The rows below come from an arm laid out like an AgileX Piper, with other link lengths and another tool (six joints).
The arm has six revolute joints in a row. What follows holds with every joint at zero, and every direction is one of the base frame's. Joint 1 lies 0.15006 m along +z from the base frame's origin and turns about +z. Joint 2 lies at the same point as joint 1 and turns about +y. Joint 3 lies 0.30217 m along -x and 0.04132 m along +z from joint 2 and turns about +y. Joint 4 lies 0.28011 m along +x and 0.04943 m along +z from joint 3 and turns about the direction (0.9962, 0, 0.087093). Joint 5 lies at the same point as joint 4 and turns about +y. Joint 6 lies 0.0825 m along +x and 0.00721 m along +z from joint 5 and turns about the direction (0.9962, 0, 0.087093). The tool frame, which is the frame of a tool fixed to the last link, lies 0.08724 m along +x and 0.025 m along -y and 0.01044 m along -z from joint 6; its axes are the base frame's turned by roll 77.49, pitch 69.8 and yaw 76.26 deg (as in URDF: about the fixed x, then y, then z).
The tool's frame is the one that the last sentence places.
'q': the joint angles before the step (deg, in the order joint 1, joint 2, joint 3, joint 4, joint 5, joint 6). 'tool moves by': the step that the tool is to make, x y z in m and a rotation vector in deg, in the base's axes. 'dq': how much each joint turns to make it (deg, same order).
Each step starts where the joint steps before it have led.
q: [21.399 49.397 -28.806 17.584 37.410 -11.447]
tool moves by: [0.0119 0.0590 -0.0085 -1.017 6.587 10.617]
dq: [10.770 13.295 -6.884 2.679 0.095 -0.866]
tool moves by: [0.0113 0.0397 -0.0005 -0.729 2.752 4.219]
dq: [5.494 8.434 -6.471 0.118 0.391 1.617]
